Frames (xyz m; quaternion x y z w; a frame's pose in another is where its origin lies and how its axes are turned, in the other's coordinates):
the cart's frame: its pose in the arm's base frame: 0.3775 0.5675 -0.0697 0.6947 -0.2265 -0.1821 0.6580
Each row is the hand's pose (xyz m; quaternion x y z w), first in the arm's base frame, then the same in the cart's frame.
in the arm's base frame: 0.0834 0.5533 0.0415 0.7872 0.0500 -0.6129 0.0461
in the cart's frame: -0.2315 0.1334 0.1663 0.3380 -0.2391 -0.6079 0.6775
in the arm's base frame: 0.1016 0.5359 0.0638 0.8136 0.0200 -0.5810 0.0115
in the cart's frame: -0.2058 0.1548 0.1693 0.3921 -0.2397 -0.5784 0.6740
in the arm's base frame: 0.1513 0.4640 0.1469 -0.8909 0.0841 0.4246 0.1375
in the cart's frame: -0.1209 0.2361 0.1961 0.6009 -0.2192 -0.4478 0.6248
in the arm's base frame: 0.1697 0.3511 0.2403 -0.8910 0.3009 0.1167 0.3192
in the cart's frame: -0.0388 0.3314 0.2735 0.8364 -0.1891 -0.1277 0.4984
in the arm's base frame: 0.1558 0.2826 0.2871 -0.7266 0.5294 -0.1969 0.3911
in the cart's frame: -0.0102 0.3812 0.3349 0.8908 -0.1678 0.2615 0.3315
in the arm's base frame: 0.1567 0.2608 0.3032 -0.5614 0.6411 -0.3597 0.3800
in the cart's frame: 0.0033 0.3979 0.3515 0.8316 -0.1558 0.4857 0.2197
